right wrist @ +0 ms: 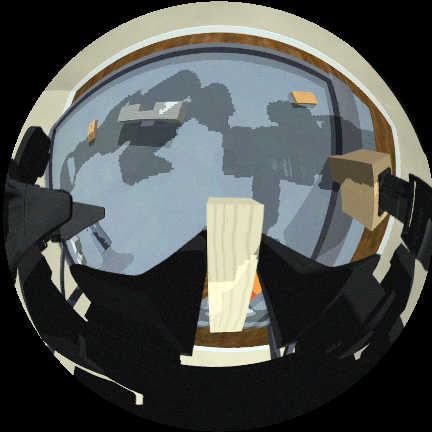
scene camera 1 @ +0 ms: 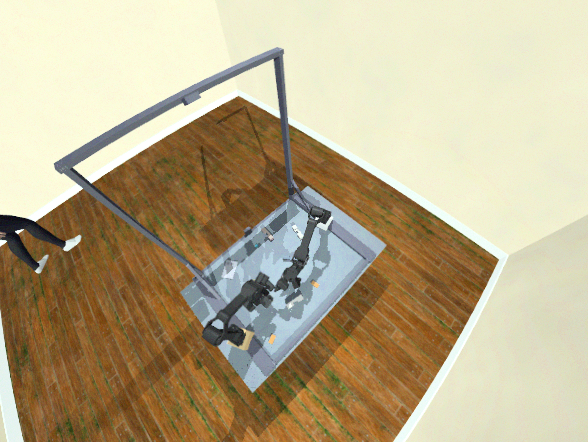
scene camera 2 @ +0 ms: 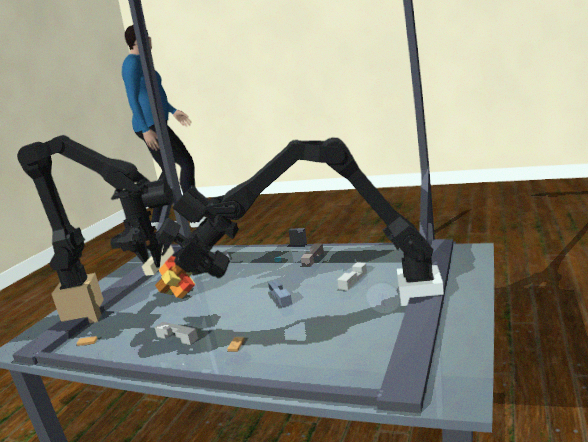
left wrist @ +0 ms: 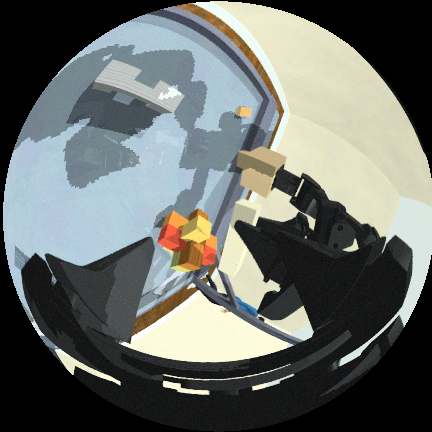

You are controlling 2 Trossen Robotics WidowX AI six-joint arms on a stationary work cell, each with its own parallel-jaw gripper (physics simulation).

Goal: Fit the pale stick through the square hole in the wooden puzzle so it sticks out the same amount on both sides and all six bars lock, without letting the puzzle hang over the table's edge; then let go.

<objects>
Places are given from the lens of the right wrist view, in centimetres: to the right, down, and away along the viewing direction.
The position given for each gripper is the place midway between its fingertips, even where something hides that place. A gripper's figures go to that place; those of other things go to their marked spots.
left gripper [right wrist: 93, 210]: -9, 0, 7
right gripper [right wrist: 229, 236]: 1, 1, 9
pale stick [right wrist: 233, 225]: 1, 0, 7
</objects>
